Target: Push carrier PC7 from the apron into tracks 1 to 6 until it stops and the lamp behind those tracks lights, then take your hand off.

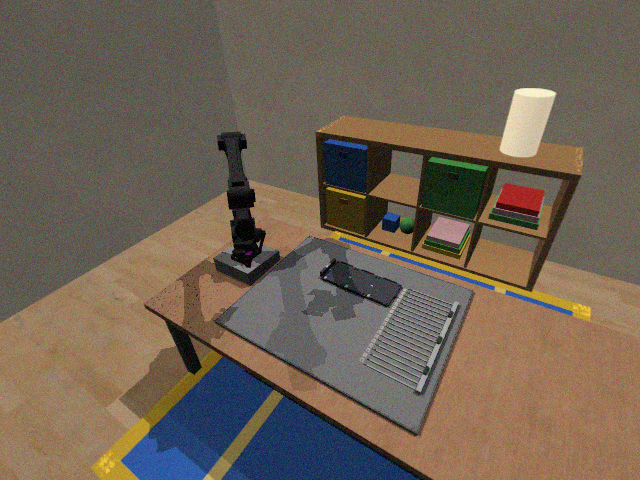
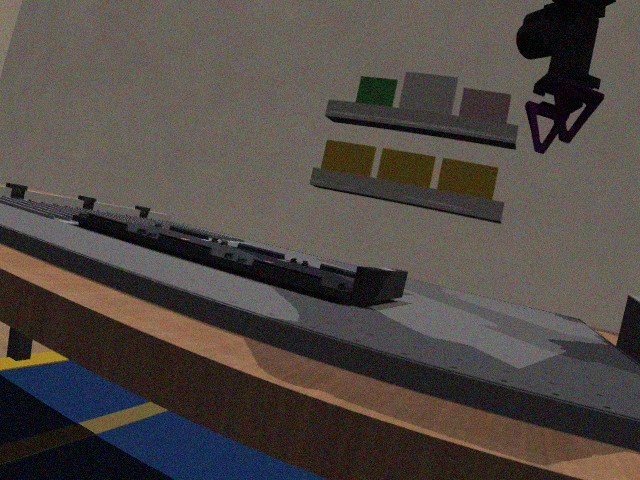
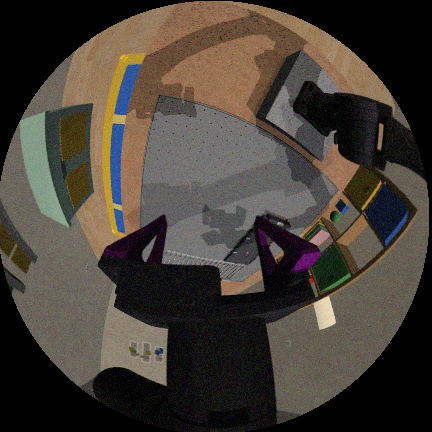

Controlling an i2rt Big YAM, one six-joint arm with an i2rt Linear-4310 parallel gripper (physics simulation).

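Frame: origin at the arm's base, x ahead, y left, z up, level; millimetres.
Seen in the pictures: gripper, between the fingertips: (image 1: 254, 259) (image 2: 550, 147) (image 3: 210, 219); arm's base, origin of its link: (image 3: 316, 108).
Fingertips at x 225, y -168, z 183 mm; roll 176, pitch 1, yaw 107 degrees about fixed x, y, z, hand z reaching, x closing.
Offsets run from my fingertips to a thing's top centre. "pt": to the spot under its first point. Level surfaces: height alone.
The carrier {dx +282, dy +294, dz -202 mm} (image 1: 360, 283) (image 2: 232, 259) (image 3: 245, 248), long, flat and black, lies on the grey plate. A raised block {pt dx +120, dy +329, dz -214 mm} (image 2: 379, 285) stands at its robot-side end; its other end is at the mouths of the far-side tracks. Whether that end is inside them I cannot tell. The tracks {pt dx +560, dy +161, dz -232 mm} (image 1: 413, 330) are pale parallel rails ending at a light bar {pt dx +652, dy +75, dz -216 mm} (image 1: 432, 356). Three small lamps (image 1: 451, 313) (image 1: 438, 339) (image 1: 425, 369) on the bar look dark green and unlit. Track numbers are unreadable. My gripper (image 1: 248, 254) (image 2: 553, 145) (image 3: 210, 219) is open and empty, high above the plate, well apart from the carrier.
The grey plate {dz -232 mm} (image 1: 258, 320) (image 3: 175, 130) lies on a wooden table {dz -245 mm} (image 1: 516, 372). The arm's base block (image 1: 232, 264) stands at its left end. A wooden shelf unit (image 1: 439, 139) with bins stands behind the table. Arm shadows fall across the plate.
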